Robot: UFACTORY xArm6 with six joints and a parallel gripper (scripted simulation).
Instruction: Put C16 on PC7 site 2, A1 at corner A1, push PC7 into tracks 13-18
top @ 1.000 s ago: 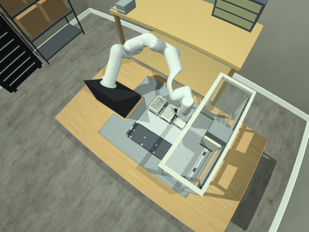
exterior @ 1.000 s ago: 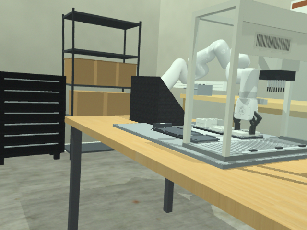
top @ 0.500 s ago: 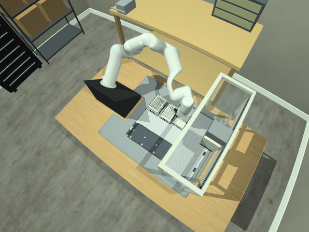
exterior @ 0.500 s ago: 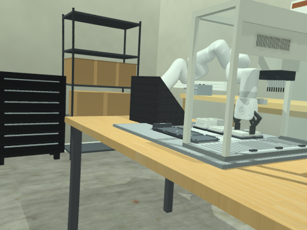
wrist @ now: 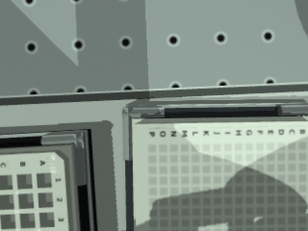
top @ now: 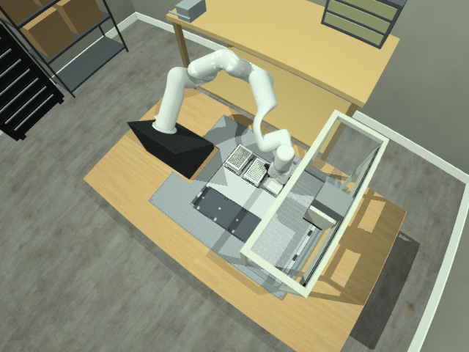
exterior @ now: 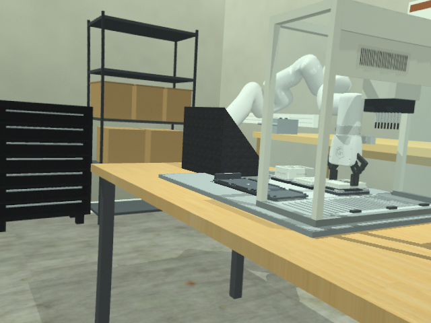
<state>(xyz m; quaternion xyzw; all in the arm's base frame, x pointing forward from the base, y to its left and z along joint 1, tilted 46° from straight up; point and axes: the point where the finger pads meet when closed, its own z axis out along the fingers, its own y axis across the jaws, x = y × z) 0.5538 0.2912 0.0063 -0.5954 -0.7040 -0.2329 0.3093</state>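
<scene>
The nest S3 is 30 mm below my hand. Round my hand: post: 400 mm to the right, 210 mm above, 150 mm ahead; then carrier PC7: 290 mm to the right, 70 mm behind, 20 mm below.
</scene>
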